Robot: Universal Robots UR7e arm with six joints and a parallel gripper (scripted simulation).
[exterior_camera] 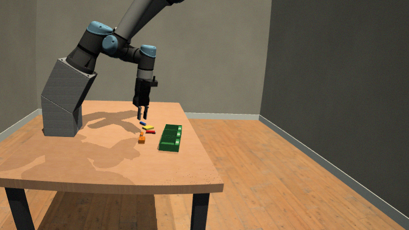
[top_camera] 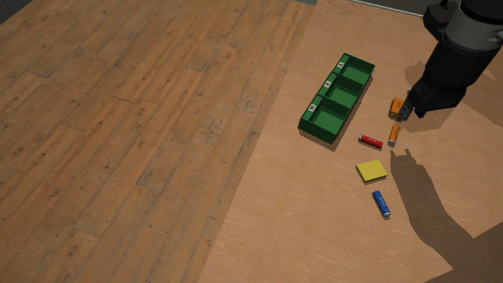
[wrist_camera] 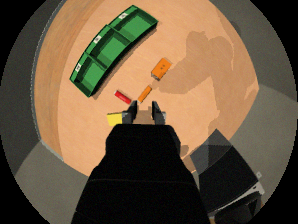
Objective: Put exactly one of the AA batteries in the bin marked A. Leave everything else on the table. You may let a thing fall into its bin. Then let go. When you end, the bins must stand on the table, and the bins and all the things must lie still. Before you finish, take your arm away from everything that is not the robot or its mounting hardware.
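Now: the orange AA battery 90 mm below my hand. Also, from my hand: orange block battery: 70 mm to the right, 90 mm below; then flat yellow block: 30 mm ahead, 110 mm to the left, 100 mm below; then red AA battery: 40 mm ahead, 30 mm to the left, 90 mm below.
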